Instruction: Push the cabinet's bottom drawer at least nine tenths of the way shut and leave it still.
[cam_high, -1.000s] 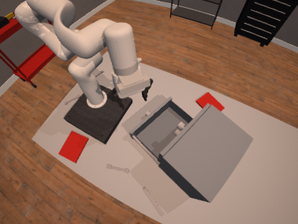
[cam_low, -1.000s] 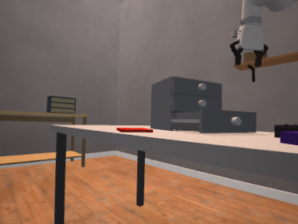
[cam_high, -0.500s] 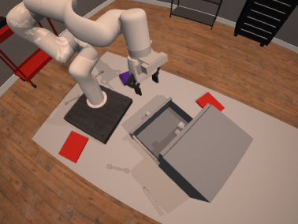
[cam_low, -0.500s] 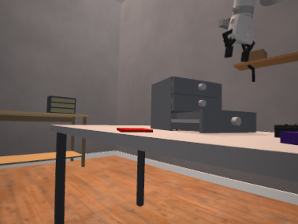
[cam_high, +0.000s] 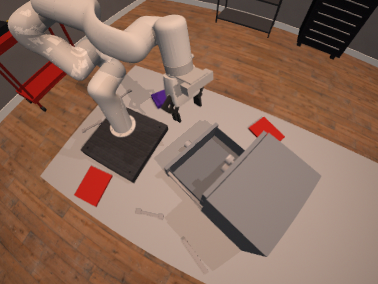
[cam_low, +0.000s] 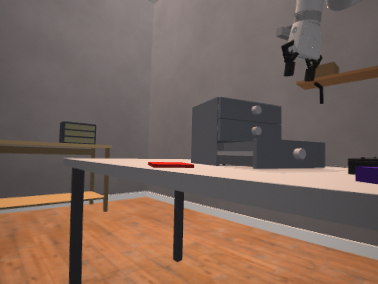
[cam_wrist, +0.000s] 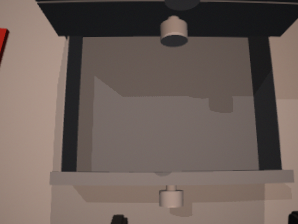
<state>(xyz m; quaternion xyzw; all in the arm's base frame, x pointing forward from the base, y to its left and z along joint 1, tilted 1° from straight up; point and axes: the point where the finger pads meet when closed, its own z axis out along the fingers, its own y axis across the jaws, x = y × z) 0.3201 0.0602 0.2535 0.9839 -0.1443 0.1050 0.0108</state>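
The bottom drawer lies 12 cm ahead of my hand, 4 cm to the right of it and 26 cm below it. From my hand the other things lie so: purple block 26 cm behind, 20 cm to the left, 28 cm below.
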